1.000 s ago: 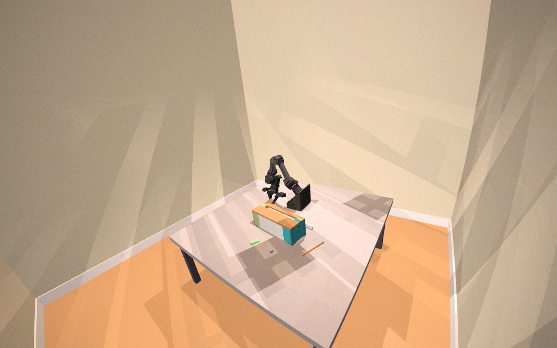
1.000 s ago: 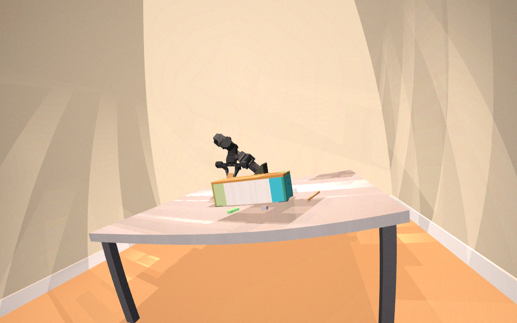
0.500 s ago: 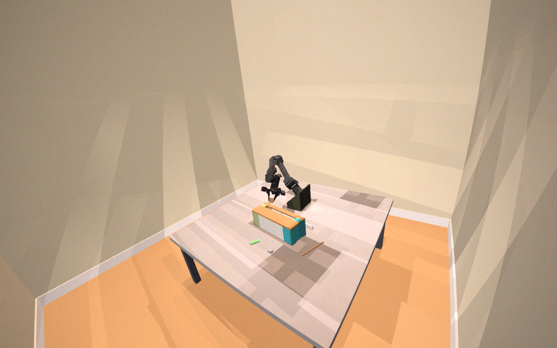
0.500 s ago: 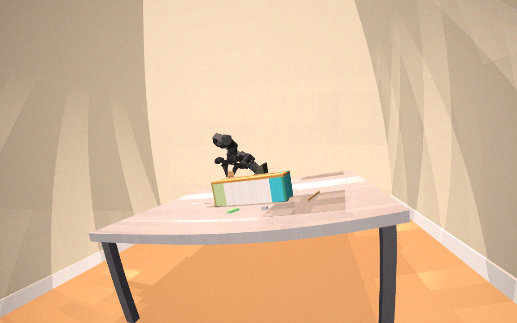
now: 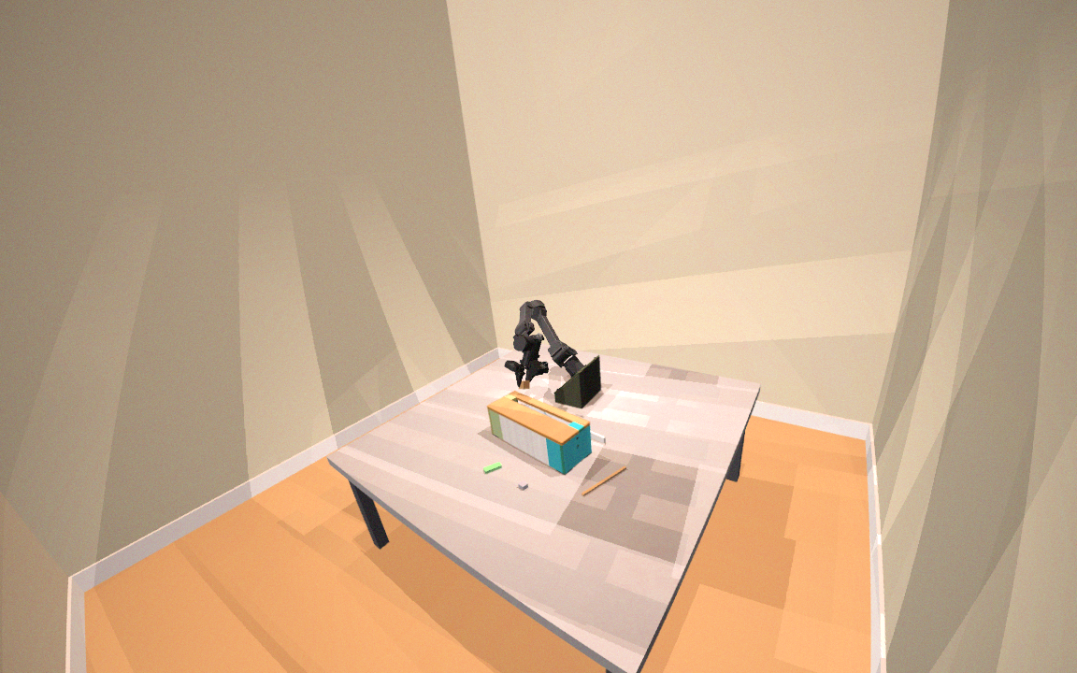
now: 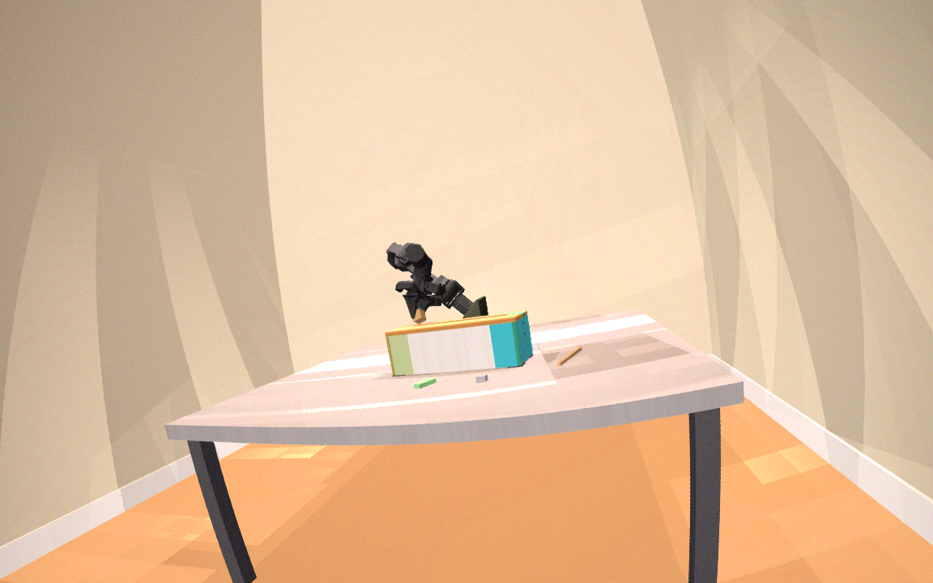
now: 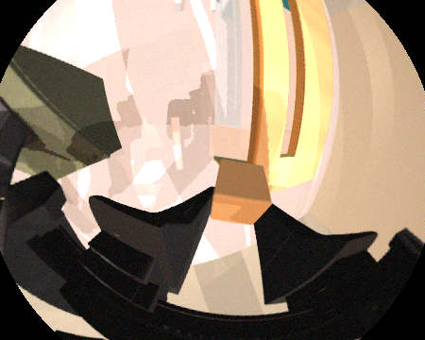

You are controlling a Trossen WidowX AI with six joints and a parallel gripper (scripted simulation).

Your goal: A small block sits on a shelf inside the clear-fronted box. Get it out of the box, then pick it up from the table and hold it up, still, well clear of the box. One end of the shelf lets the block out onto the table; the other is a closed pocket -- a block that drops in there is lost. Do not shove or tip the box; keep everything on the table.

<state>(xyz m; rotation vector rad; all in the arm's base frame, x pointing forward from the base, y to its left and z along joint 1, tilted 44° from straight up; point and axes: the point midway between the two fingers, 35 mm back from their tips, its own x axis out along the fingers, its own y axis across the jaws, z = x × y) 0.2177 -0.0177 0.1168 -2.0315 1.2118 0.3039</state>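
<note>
Right now the small orange block is 1 cm to the left of my gripper tip and 1 cm above it. The rest, counted from my gripper tip: small grey cube (29 cm to the left, 29 cm ahead, 13 cm below); orange stick (48 cm to the left, 14 cm below, 12 cm ahead); box (17 cm to the left, 8 cm below, 6 cm ahead).
</note>
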